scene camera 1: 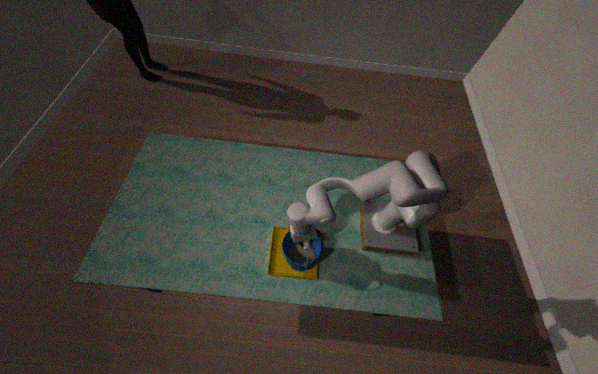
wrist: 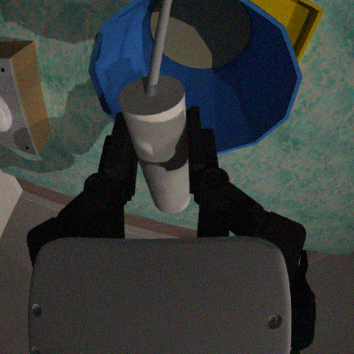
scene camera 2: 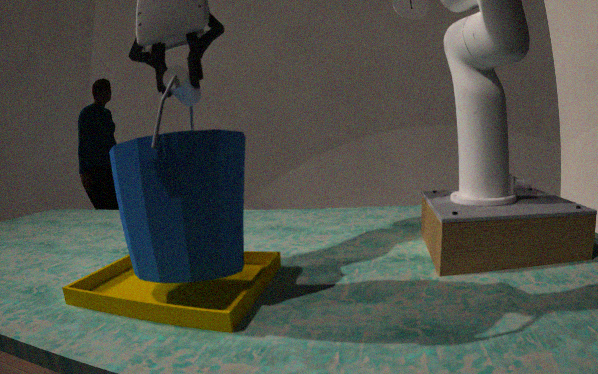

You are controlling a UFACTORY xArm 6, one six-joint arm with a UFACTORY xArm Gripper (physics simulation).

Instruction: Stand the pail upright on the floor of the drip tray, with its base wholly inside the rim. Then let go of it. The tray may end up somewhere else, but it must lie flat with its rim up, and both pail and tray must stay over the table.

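Where they show: gripper, between the fingertips: (scene camera 1: 306, 242) (scene camera 2: 181, 90); arm's base, origin of its link: (scene camera 1: 383, 222) (scene camera 2: 483, 200).
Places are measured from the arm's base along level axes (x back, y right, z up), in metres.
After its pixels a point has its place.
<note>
The blue pail (scene camera 1: 291, 260) {x -0.476, y -0.214, z -0.032 m} (scene camera 2: 180, 205) {x -0.398, y -0.256, z 0.047 m} (wrist: 250, 110) hangs almost upright, leaning slightly, over the yellow drip tray (scene camera 1: 276, 250) {x -0.554, y -0.157, z -0.076 m} (scene camera 2: 150, 306) {x -0.442, y -0.284, z -0.060 m} (wrist: 301, 14). In scene camera 2 its base shows low over the tray's floor, toward the right and back, with a dark shadow beneath. Any gap is small, and I cannot tell whether the base touches. The tray lies flat, rim up, on the table. My gripper (scene camera 2: 180, 85) {x -0.423, y -0.184, z 0.177 m} (wrist: 160, 126) is above the pail's opening, shut on the pale grip of its handle (scene camera 2: 187, 94) {x -0.419, y -0.173, z 0.172 m} (wrist: 167, 187).
The robot's base block (scene camera 1: 390, 240) {x 0.022, y -0.095, z -0.001 m} (scene camera 2: 515, 245) {x 0.009, y -0.138, z -0.045 m} (wrist: 36, 90) stands on the green patterned table (scene camera 1: 190, 210) {x -1.037, y 0.038, z -0.080 m} (scene camera 2: 350, 320) {x -0.230, y -0.252, z -0.080 m}, right of the tray in the scene views. The table's near edge lies in front of the tray. A person (scene camera 1: 132, 35) (scene camera 2: 97, 145) stands beyond the table.
</note>
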